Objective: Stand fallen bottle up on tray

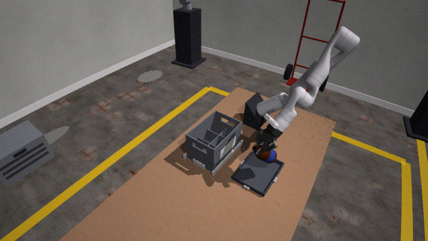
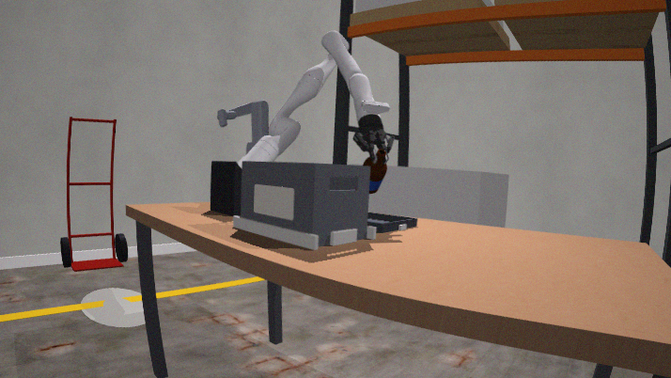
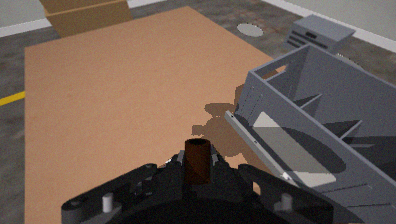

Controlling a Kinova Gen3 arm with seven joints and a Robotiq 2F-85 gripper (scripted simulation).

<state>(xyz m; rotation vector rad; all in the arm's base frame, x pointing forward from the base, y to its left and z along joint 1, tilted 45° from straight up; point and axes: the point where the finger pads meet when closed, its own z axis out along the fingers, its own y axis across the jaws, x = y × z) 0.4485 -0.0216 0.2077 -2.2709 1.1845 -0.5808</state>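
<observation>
My gripper is now 3 cm past the brown bottle, 2 cm to the right of it and 4 cm above it. Also, from my hand: grey crate 6 cm behind, 26 cm to the right, 12 cm below; then dark tray 4 cm behind, 2 cm to the left, 19 cm below.
</observation>
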